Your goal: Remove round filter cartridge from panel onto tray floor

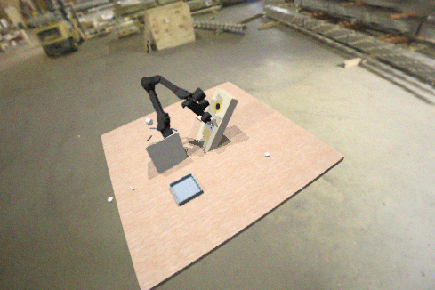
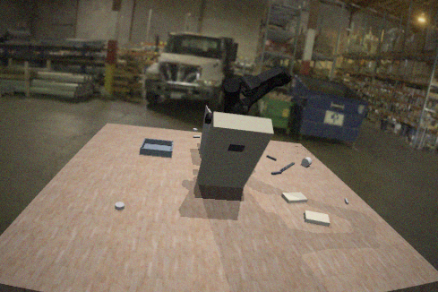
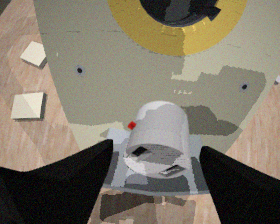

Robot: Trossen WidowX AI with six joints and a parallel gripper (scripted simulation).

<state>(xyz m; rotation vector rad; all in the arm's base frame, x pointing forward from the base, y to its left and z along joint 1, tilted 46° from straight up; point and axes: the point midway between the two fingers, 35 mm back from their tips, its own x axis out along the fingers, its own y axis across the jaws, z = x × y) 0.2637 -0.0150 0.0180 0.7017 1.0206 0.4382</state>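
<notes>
The round filter cartridge is 10 mm below my gripper tip. The rest, counted from my gripper tip: beige service panel: 50 mm ahead, 30 mm below; then blue-grey tray: 340 mm behind, 280 mm to the right, 170 mm below.
</notes>
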